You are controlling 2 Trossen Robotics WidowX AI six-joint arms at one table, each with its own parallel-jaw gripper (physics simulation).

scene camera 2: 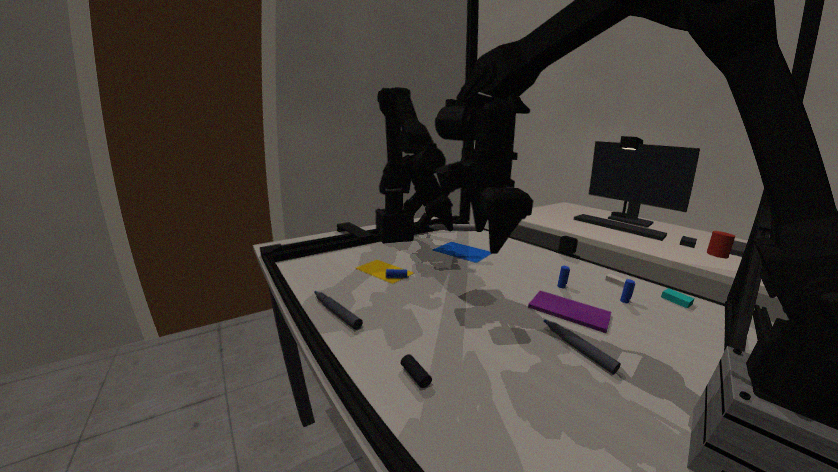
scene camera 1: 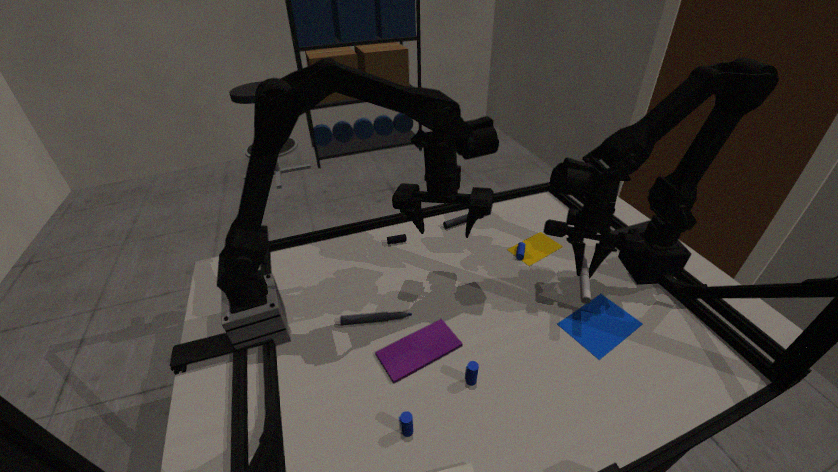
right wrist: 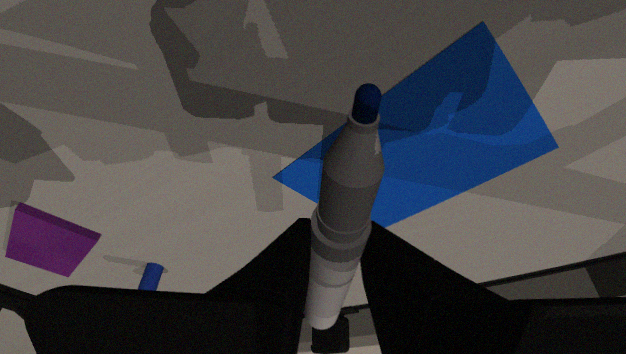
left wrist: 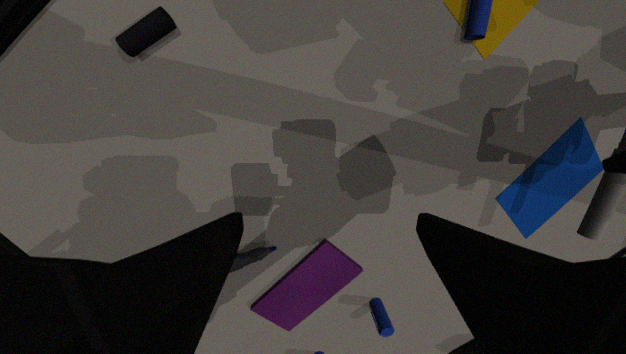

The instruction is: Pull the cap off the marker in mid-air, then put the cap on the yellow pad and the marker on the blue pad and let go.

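Frame: origin at the left arm's base, x ahead, y left, z up, level; centimetres.
Where they show: left gripper, fingertip midpoint: (scene camera 2: 485,241) (scene camera 1: 444,234) (left wrist: 331,221); right gripper, fingertip midpoint: (scene camera 2: 451,229) (scene camera 1: 583,276) (right wrist: 334,231) (left wrist: 611,166); left arm's base at its link origin: (scene camera 2: 790,391) (scene camera 1: 248,296); right arm's base at its link origin: (scene camera 2: 394,211) (scene camera 1: 659,240).
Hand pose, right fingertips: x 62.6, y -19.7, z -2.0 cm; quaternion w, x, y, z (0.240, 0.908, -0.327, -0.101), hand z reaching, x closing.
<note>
Each offset is from my right fingertips to the top centre of the thing.
The uncapped marker {dx -0.3, dy -0.4, dz +1.6 cm} (scene camera 1: 585,286) (left wrist: 604,204) (right wrist: 347,210), light grey with a blue tip, is held in the air by my right gripper (scene camera 1: 584,272) (right wrist: 334,231), which is shut on its body. In the right wrist view its tip shows in front of the blue pad {dx +1.1, dy -6.8, dz -7.8 cm} (scene camera 1: 609,328) (scene camera 2: 460,252) (left wrist: 545,185) (right wrist: 430,175). A blue cap {dx -1.0, dy +18.6, dz -6.0 cm} (scene camera 1: 520,250) (scene camera 2: 396,273) (left wrist: 479,20) lies on its side on the yellow pad {dx +3.8, dy +18.8, dz -7.8 cm} (scene camera 1: 542,245) (scene camera 2: 372,268) (left wrist: 510,15), near its edge. My left gripper (scene camera 1: 444,231) (left wrist: 331,221) is open and empty, above the table.
A purple block {dx -35.1, dy +2.9, dz -7.1 cm} (scene camera 1: 419,350) (scene camera 2: 570,310) (left wrist: 307,285), two upright blue cylinders {dx -29.3, dy -6.8, dz -3.1 cm} (scene camera 1: 471,373) {dx -42.9, dy -10.6, dz -3.1 cm} (scene camera 1: 406,423), a black cylinder {dx -27.5, dy +35.5, dz -5.8 cm} (scene camera 1: 396,239) (scene camera 2: 416,371) (left wrist: 146,31), two dark grey markers {dx -5.9, dy +36.6, dz -5.9 cm} (scene camera 2: 338,309) {dx -40.2, dy +13.0, dz -6.0 cm} (scene camera 2: 583,347) and a teal block {dx -52.9, dy -20.5, dz -6.4 cm} (scene camera 2: 677,297) are on the table.
</note>
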